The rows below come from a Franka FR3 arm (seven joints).
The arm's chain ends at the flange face. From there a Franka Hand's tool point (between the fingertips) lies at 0.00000 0.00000 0.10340 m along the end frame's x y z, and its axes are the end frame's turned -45 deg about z.
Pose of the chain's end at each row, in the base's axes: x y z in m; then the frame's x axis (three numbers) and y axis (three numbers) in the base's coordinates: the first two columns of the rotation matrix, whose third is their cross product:
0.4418 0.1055 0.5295 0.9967 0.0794 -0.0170 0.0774 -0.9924 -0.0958
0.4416 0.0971 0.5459 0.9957 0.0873 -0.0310 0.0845 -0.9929 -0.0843
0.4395 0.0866 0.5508 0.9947 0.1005 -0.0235 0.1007 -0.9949 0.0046
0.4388 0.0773 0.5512 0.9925 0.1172 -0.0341 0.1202 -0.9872 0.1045
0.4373 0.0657 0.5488 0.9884 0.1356 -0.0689 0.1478 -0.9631 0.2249
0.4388 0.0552 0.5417 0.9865 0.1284 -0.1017 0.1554 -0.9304 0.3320
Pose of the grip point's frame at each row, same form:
0.4393 0.1152 0.4266 0.6500 0.7579 0.0557 0.7595 -0.6456 -0.0798
0.4377 0.1055 0.4429 0.6443 0.7638 0.0377 0.7638 -0.6404 -0.0815
0.4371 0.0859 0.4474 0.6322 0.7746 -0.0199 0.7746 -0.6324 -0.0134
0.4366 0.0662 0.4484 0.6168 0.7809 -0.0980 0.7868 -0.6152 0.0498
0.4336 0.0417 0.4483 0.5944 0.7769 -0.2077 0.8034 -0.5851 0.1103
0.4334 0.0197 0.4447 0.5877 0.7487 -0.3067 0.8074 -0.5671 0.1628

